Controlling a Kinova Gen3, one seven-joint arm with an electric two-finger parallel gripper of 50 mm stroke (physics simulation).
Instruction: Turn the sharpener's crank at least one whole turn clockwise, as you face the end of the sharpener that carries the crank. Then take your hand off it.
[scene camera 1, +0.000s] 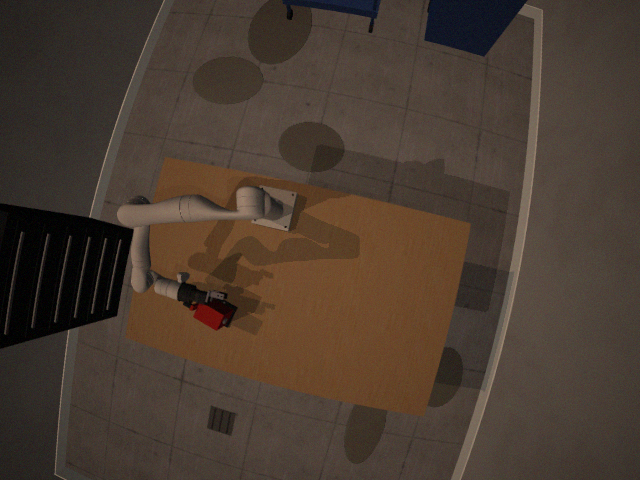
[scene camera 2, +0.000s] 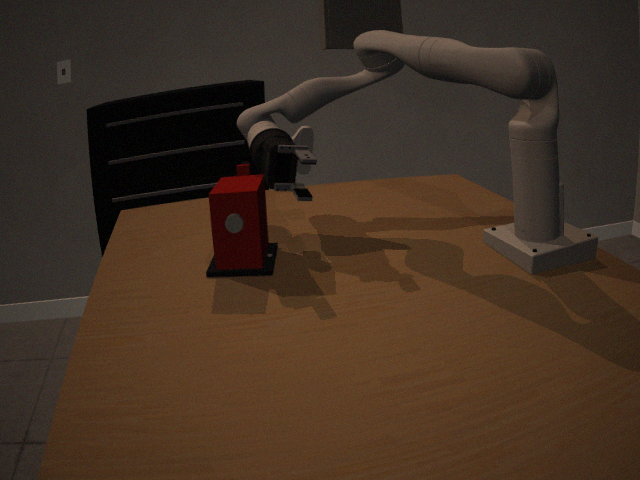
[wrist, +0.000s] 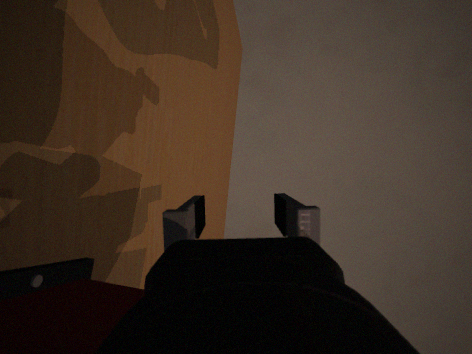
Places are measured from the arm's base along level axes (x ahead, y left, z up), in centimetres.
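Where they show: gripper, between the fingertips: (scene camera 1: 225, 296) (scene camera 2: 307, 180) (wrist: 239, 209); arm's base, origin of its link: (scene camera 1: 273, 210) (scene camera 2: 537, 233).
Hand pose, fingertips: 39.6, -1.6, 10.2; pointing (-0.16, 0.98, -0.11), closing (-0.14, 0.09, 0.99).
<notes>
Things, the pixels of their top centre, and the offset from my fingertips, as dx, dy, dz. "pt": a spot on its surface instead. Level surfaces: height alone.
- red box-shaped sharpener, a spot on its surface: (wrist: 60, 320) pt +6.9, -6.1, -8.2
- round grey disc, a spot on its surface: (scene camera 2: 234, 223) pt +11.0, +2.6, -5.1
- small red piece, a spot on its surface: (scene camera 2: 242, 169) (scene camera 1: 193, 308) pt +10.4, -10.7, +0.3
- wooden table, height of its surface: dz -13.4
The red box-shaped sharpener (scene camera 1: 210, 315) (scene camera 2: 238, 227) (wrist: 60, 320) stands upright on its black base (scene camera 2: 211, 271) (wrist: 65, 274). A round grey disc (scene camera 2: 234, 223) is on the end facing scene camera 2. The crank is on the opposite end: a small red piece (scene camera 1: 193, 306) (scene camera 2: 242, 169) shows there, beside a dark knob in the scene camera 1 view. The rest of the crank is hidden. My gripper (scene camera 1: 221, 296) (scene camera 2: 305, 175) (wrist: 239, 209) is open and empty. Its fingers are beside the sharpener, on the robot-base side, around the height of its top; the dark gripper body is close to the sharpener and crank.
The wooden table (scene camera 1: 336, 320) (scene camera 2: 361, 372) (wrist: 195, 125) carries the sharpener and the arm's white base plate (scene camera 1: 286, 204) (scene camera 2: 563, 253). A black slatted piece (scene camera 1: 56, 273) (scene camera 2: 175, 142) stands beyond the table edge near the crank end. The arm curves over that side.
</notes>
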